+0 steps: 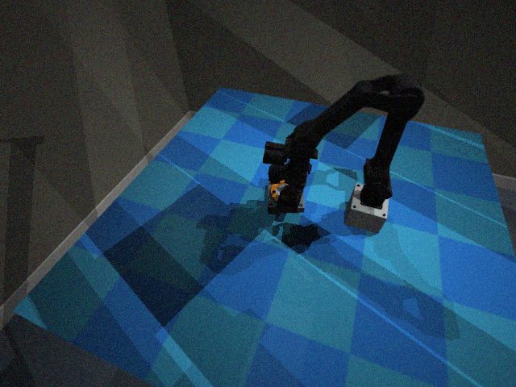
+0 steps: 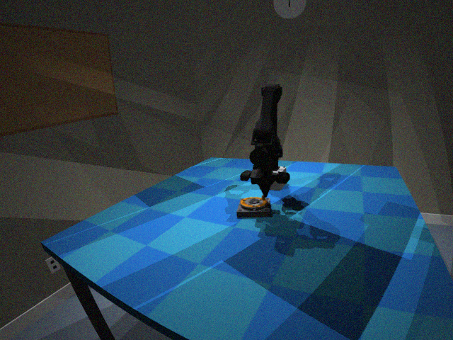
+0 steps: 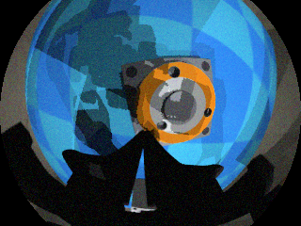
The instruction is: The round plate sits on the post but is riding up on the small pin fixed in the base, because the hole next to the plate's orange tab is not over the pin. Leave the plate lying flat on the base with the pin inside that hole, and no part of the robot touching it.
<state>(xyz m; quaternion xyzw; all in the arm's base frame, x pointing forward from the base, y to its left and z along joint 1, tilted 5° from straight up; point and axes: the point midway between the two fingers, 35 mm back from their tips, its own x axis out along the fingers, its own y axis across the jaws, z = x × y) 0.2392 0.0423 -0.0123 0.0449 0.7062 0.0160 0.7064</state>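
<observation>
Now: the round plate 10 mm ahead of my gripper tip, 20 mm to the right of it and 10 mm below it. The rest, counted from my gripper tip: base (30 mm ahead, 40 mm to the right, 20 mm below).
</observation>
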